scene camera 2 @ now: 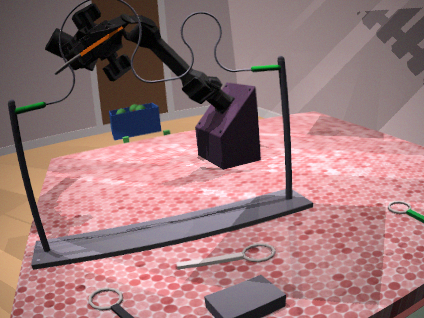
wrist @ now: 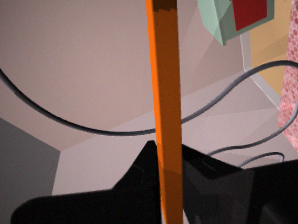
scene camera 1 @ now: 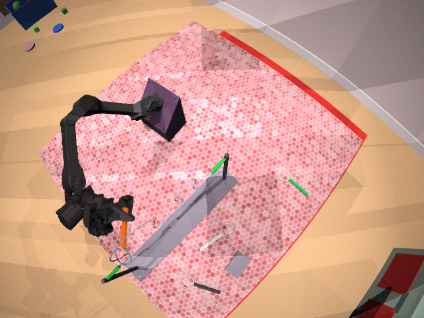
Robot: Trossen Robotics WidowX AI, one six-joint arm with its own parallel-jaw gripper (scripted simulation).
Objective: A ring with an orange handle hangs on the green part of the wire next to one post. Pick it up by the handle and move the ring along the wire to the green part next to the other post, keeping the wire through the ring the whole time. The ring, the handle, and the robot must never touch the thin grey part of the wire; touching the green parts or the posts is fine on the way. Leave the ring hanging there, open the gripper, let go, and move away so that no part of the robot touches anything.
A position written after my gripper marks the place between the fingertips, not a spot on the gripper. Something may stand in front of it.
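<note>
My gripper [scene camera 2: 120, 28], visible. Gripper [wrist: 158, 146], same again. Gripper [scene camera 1: 133, 219], visible too.
</note>
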